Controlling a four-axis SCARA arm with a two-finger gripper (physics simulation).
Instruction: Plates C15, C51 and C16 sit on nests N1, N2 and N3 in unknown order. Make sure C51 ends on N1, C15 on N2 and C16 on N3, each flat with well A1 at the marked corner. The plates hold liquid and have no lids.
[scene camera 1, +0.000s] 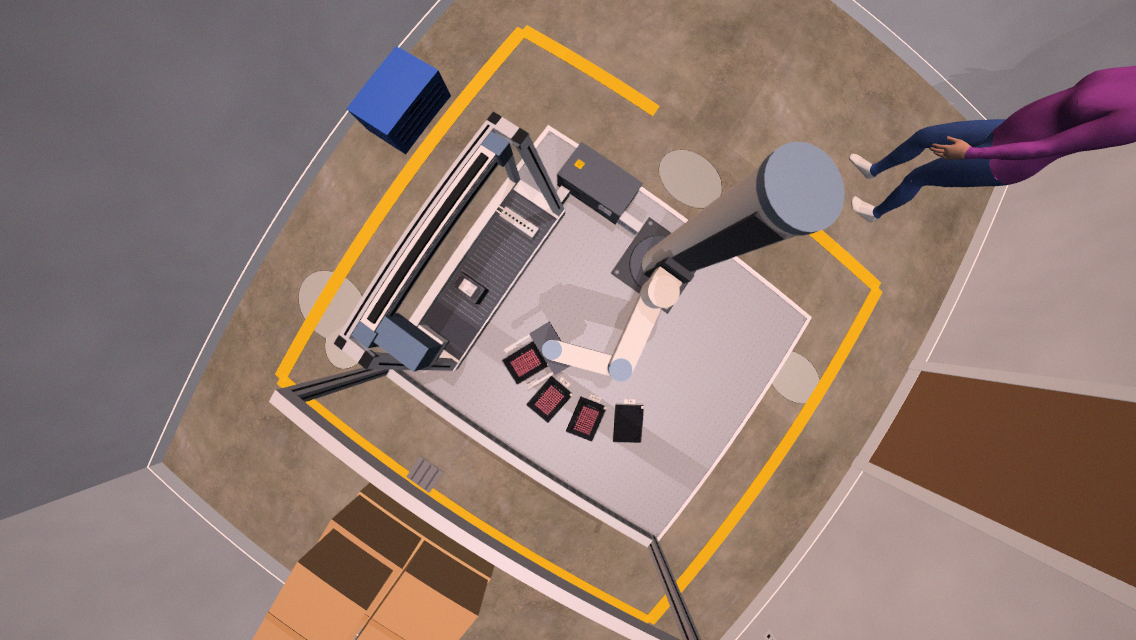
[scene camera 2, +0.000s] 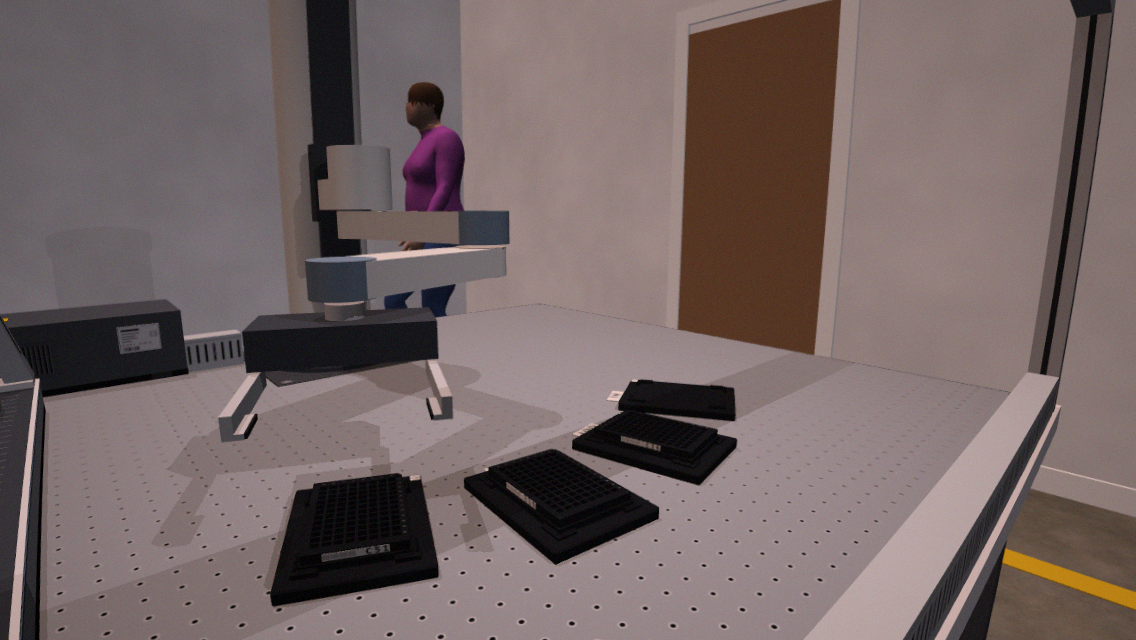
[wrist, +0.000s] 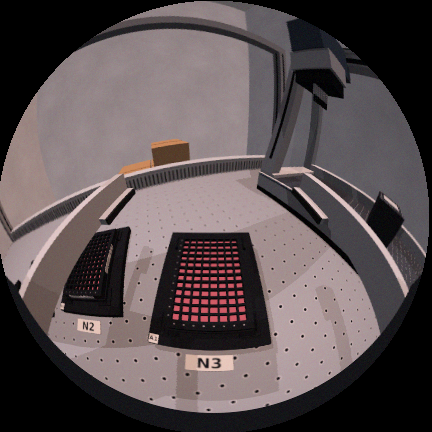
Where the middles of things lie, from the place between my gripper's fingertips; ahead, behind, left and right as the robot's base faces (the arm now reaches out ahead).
Scene:
My hand is 10 cm above the plate C51 (scene camera 2: 352, 522), 2 cm to the right of it and 2 cm past it. Also, from my hand: nest N2 (scene camera 2: 590, 536): 18 cm to the left, 11 cm below, 5 cm ahead; plate C15 (scene camera 2: 557, 490): 18 cm to the left, 10 cm below, 5 cm ahead; nest N3 (wrist: 199, 341): 11 cm below, 2 cm to the left, 2 cm behind.

